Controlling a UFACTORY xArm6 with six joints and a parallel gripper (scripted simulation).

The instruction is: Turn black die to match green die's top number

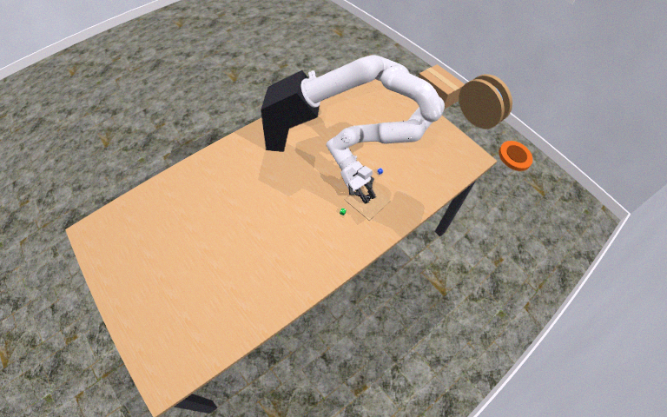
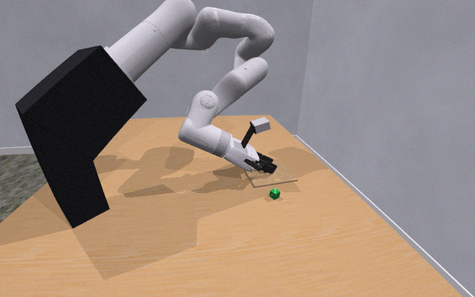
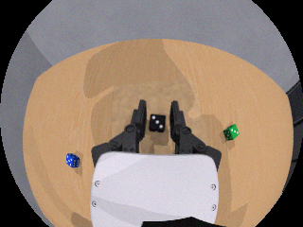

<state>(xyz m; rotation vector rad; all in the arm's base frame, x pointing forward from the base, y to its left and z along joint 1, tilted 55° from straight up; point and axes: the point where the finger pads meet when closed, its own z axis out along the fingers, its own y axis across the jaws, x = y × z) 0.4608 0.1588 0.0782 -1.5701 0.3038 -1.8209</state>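
Now: the black die 10 mm below my hand. Also, from my hand: green die 40 mm ahead, 120 mm to the right, 20 mm below; then blue die 130 mm behind, 100 mm to the left, 20 mm below; then tan mat 30 mm below.
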